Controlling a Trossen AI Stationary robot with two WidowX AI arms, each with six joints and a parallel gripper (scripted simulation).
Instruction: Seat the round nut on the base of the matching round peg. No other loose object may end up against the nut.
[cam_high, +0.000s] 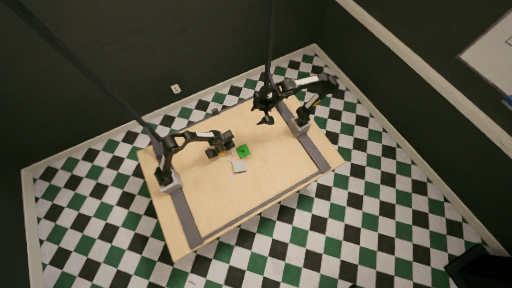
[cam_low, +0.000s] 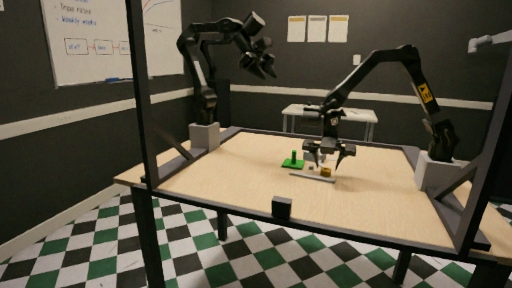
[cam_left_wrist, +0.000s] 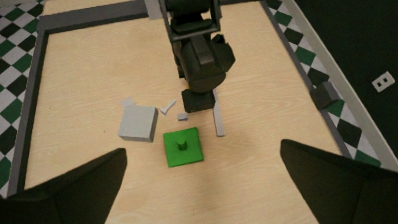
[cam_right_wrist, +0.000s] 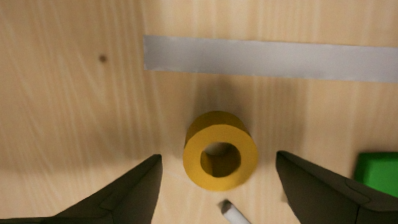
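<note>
The long grey strip is 50 mm behind my right hand, 40 mm to the left of it and 50 mm below it. Round my right hand: grey block: 140 mm ahead, 70 mm to the left, 40 mm below; then dark frame rail: 420 mm ahead, 120 mm to the left, 50 mm below.
</note>
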